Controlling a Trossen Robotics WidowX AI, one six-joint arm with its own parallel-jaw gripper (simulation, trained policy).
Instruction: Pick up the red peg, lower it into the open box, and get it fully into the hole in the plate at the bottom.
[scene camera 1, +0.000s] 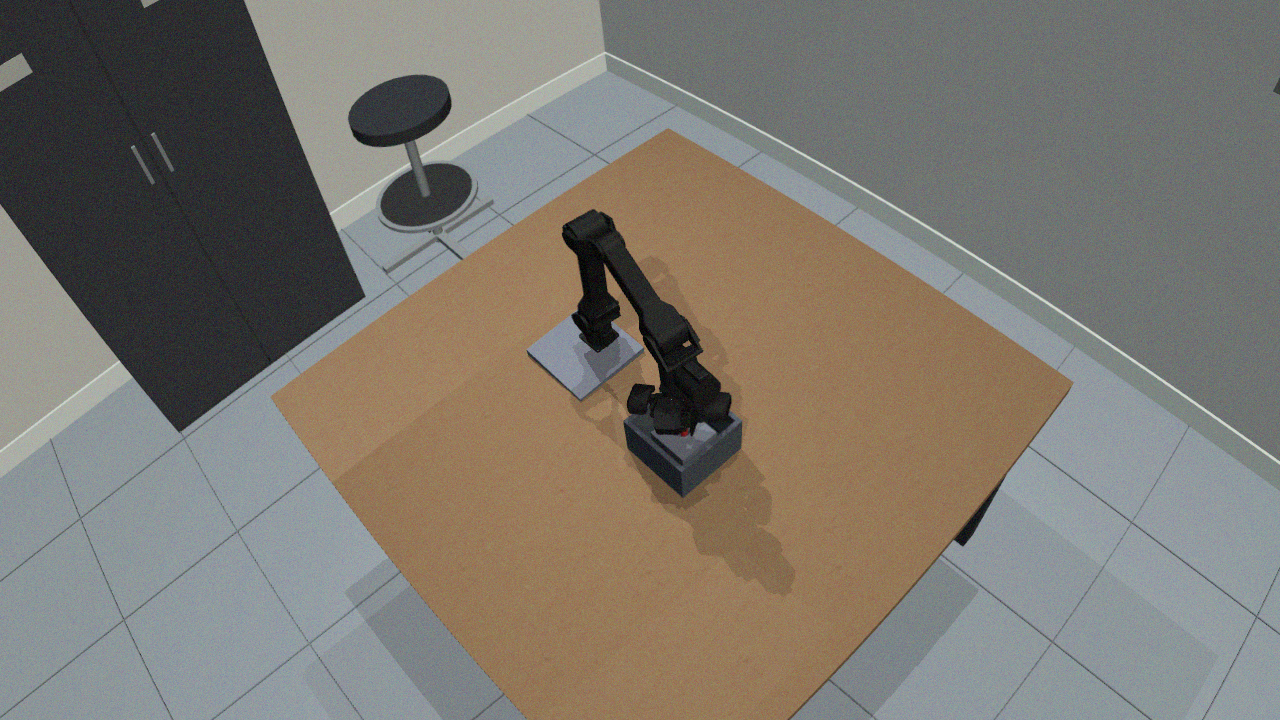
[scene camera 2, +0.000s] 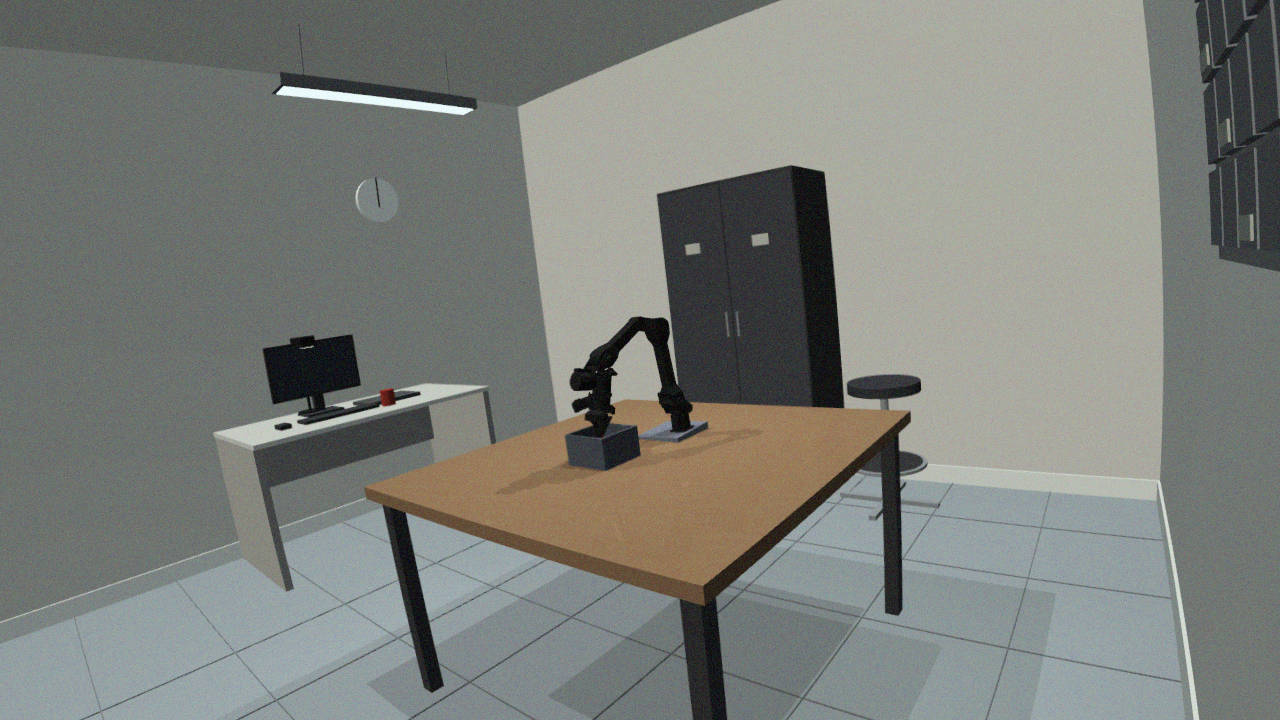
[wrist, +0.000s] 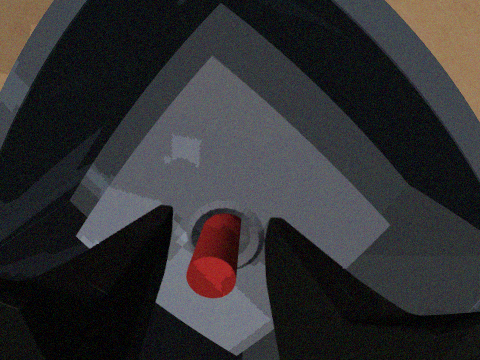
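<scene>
The gripper (scene camera 1: 683, 433), (scene camera 2: 599, 440), (wrist: 220, 224) shares the scene with a grey plate (scene camera 1: 682, 449), (wrist: 219, 148), though scene camera 2 does not show the plate, which is hidden by a dark grey box. The box (wrist: 363, 89) is visible, and so is a red peg (wrist: 212, 272).
</scene>
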